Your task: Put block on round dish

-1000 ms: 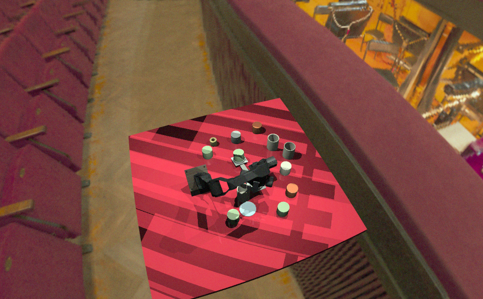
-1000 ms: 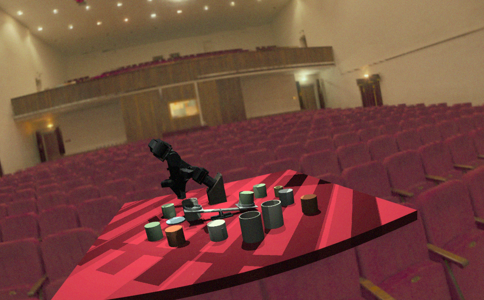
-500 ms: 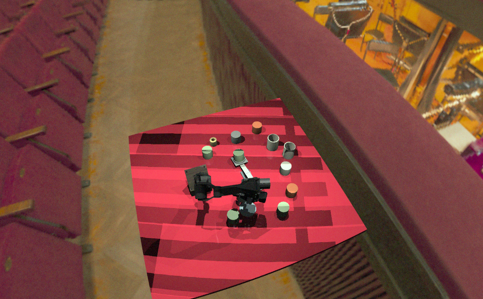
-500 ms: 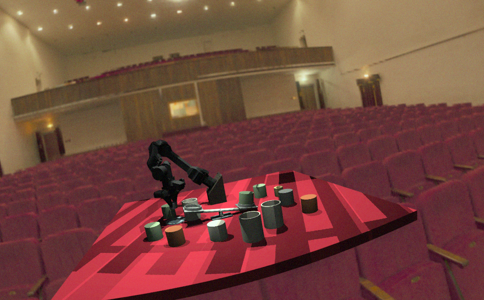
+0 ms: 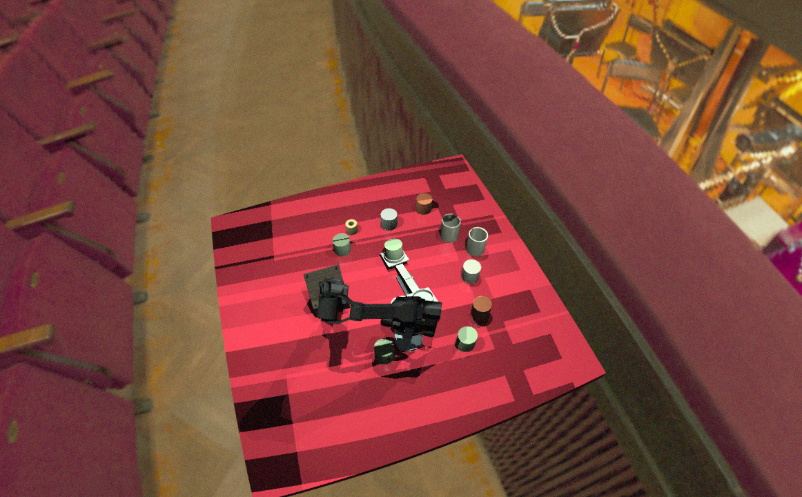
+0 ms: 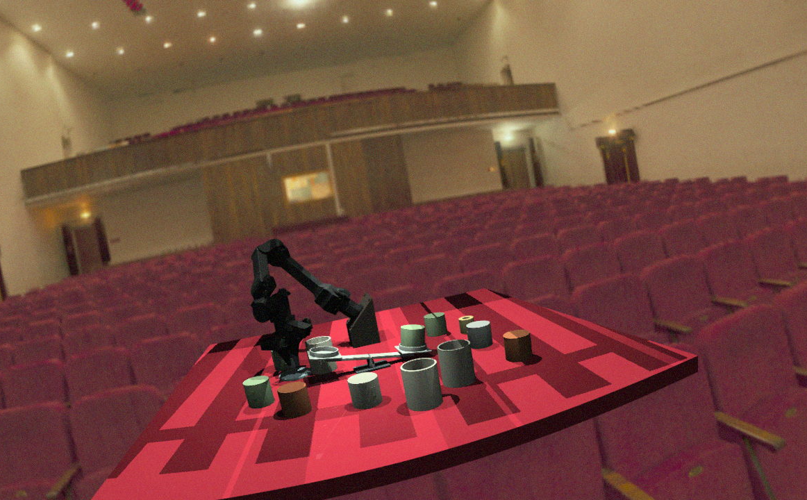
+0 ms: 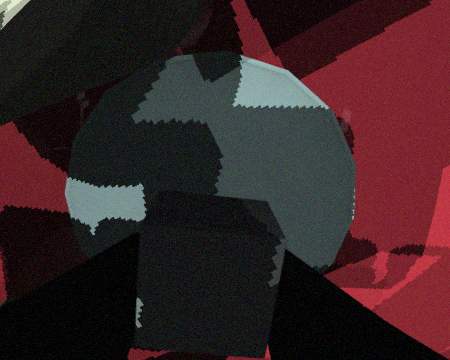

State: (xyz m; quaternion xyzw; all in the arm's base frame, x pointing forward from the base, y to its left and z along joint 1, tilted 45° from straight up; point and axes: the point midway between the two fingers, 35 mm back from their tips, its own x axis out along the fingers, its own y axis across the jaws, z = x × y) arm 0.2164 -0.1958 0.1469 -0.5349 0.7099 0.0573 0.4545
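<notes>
My gripper tip is 3 cm above the pale blue round dish. The rest, counted from my gripper tip: grey block (1 cm above).
</notes>
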